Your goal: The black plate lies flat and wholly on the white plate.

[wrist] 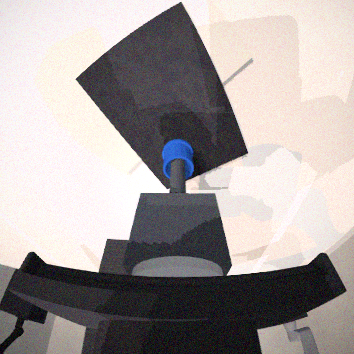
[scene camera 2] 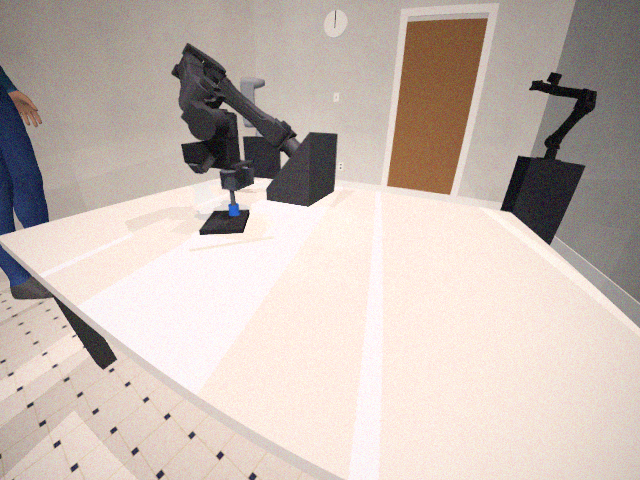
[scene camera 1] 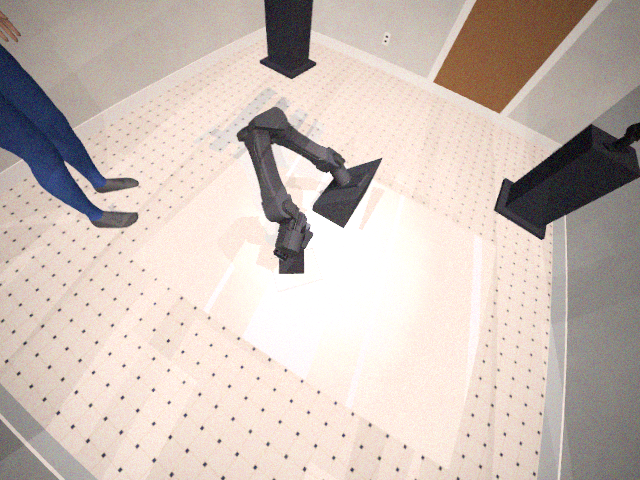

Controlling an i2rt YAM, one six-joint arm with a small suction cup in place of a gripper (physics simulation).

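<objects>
Suction cup (scene camera 2: 233,210), 0.61 m from the lens. Black plate (scene camera 2: 220,222), 0.58 m from the lens.
</objects>
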